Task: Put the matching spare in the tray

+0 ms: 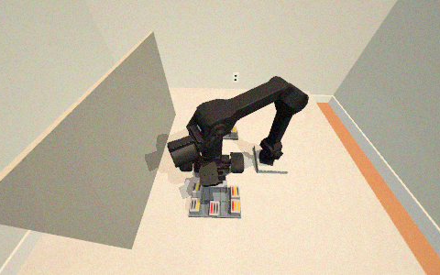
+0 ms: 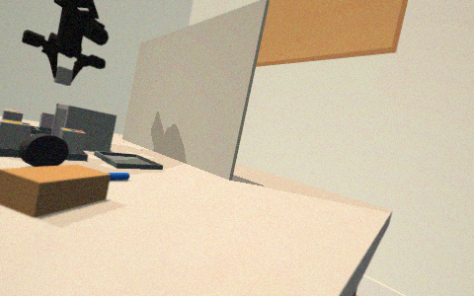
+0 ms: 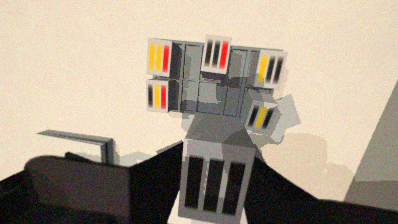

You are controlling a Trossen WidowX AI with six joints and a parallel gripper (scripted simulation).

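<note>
Now: the dark grey tray 15 cm ahead of my gripper tip, 33 cm to the right of it and 17 cm below it. The rest, counted from my gripper tip: tall slanted panel (30 cm ahead, 10 cm to the right, 5 cm above); blue pen (6 cm ahead, 50 cm to the right, 17 cm below); spare (2 cm above).
</note>
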